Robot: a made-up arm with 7 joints. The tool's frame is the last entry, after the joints. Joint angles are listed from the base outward. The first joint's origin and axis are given. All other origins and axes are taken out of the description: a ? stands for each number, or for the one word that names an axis. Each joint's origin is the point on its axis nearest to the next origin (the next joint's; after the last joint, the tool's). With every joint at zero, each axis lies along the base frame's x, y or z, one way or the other. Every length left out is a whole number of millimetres.
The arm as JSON. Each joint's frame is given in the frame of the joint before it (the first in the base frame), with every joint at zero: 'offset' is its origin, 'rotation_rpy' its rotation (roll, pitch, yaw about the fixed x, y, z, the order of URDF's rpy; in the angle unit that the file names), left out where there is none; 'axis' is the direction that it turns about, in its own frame. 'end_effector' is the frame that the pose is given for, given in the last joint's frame.
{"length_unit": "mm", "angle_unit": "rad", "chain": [
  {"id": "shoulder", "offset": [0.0, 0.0, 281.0], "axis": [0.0, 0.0, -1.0]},
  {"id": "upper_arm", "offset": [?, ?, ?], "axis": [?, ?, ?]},
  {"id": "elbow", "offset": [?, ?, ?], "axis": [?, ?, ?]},
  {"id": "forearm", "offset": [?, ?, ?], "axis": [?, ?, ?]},
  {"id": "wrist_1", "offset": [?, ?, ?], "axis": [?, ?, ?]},
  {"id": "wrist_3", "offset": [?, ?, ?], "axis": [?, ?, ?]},
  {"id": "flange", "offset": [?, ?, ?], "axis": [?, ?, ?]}
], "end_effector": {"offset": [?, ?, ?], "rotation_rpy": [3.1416, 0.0, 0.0]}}
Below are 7 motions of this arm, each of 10 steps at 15 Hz.
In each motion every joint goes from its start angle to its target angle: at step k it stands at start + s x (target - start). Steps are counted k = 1, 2, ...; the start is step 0. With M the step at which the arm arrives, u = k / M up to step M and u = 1 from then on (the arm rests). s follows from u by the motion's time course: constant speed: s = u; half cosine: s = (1 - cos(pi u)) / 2; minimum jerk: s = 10 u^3 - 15 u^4 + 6 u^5.
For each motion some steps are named. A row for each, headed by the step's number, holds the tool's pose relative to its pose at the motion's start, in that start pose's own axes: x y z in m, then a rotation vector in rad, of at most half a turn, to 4 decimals.
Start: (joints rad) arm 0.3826 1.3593 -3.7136 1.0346 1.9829 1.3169 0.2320
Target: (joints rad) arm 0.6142 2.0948 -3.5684 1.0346 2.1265 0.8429 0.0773
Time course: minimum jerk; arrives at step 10
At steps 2, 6, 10:
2: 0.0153 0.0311 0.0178 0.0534 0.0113 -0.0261
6: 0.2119 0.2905 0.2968 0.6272 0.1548 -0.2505
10: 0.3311 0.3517 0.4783 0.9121 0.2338 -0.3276

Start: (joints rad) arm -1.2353 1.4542 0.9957 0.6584 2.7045 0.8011 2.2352
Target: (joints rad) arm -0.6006 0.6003 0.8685 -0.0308 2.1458 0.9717 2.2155
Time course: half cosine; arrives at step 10
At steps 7, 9, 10:
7: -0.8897 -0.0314 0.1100 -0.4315 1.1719 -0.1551
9: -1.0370 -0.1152 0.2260 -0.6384 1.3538 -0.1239
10: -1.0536 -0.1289 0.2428 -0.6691 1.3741 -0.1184

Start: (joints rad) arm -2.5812 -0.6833 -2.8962 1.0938 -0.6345 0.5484 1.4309
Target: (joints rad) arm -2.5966 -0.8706 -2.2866 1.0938 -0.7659 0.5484 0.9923
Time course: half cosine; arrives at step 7
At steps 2, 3, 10:
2: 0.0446 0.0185 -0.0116 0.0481 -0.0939 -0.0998
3: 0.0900 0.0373 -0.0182 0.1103 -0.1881 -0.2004
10: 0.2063 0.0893 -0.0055 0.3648 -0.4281 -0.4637

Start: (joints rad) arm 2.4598 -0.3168 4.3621 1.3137 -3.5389 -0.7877 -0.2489
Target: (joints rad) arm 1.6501 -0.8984 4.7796 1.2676 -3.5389 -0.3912 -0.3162
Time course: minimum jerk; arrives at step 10
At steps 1, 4, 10:
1: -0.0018 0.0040 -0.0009 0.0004 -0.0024 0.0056
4: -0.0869 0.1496 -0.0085 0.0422 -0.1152 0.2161
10: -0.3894 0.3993 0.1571 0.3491 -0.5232 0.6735

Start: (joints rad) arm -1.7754 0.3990 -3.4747 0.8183 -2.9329 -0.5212 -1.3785
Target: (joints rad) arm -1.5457 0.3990 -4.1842 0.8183 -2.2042 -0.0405 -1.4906
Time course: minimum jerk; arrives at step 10
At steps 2, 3, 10:
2: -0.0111 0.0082 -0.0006 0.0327 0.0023 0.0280
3: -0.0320 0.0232 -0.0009 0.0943 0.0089 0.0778
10: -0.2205 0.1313 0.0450 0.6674 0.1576 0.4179

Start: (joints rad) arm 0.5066 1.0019 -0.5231 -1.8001 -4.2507 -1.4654 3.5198
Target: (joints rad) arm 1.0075 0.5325 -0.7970 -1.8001 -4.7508 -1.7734 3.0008
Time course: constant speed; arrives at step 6
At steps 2, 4, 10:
2: -0.1280 -0.0206 0.0218 -0.1566 0.0034 0.0144
4: -0.2371 -0.0757 0.0342 -0.3320 -0.0631 0.0520
10: -0.3190 -0.1546 0.0381 -0.5043 -0.2005 0.1086

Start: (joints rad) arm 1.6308 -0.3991 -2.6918 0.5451 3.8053 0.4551 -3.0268
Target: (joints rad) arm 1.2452 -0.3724 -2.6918 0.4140 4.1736 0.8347 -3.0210
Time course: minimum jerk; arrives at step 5
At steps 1, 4, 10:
1: -0.0179 -0.0025 -0.0033 -0.0029 0.0430 0.0046
4: -0.2817 -0.0091 0.0041 0.0055 0.6878 0.0733
10: -0.2975 -0.0075 0.0080 0.0093 0.7288 0.0782

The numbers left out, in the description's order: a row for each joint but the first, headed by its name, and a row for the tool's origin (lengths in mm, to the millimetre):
upper_arm: xyz 0.0 -16.0 0.0, axis 0.0 1.0 0.0
elbow: xyz 0.0 0.0 606.0, axis 0.0 0.0 -1.0
forearm: xyz 0.0 -18.0 0.0, axis 0.0 1.0 0.0
wrist_1: xyz 0.0 0.0 332.0, axis 0.0 0.0 -1.0
wrist_3: xyz 0.0 0.0 0.0, axis 0.0 1.0 0.0
flange: xyz 0.0 0.0 153.0, axis 0.0 0.0 -1.0
tool: xyz 0.0 0.0 0.0

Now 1 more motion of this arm.
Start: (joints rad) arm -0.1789 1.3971 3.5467 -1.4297 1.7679 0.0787 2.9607
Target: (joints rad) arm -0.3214 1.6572 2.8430 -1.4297 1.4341 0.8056 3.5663
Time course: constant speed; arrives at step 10
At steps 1, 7, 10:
1: -0.0607 -0.0118 -0.0101 -0.0254 0.1479 0.0387
7: -0.3859 -0.0915 0.0348 -0.0314 1.0321 0.1765
10: -0.5020 -0.1224 0.1046 0.0668 1.4427 0.1384

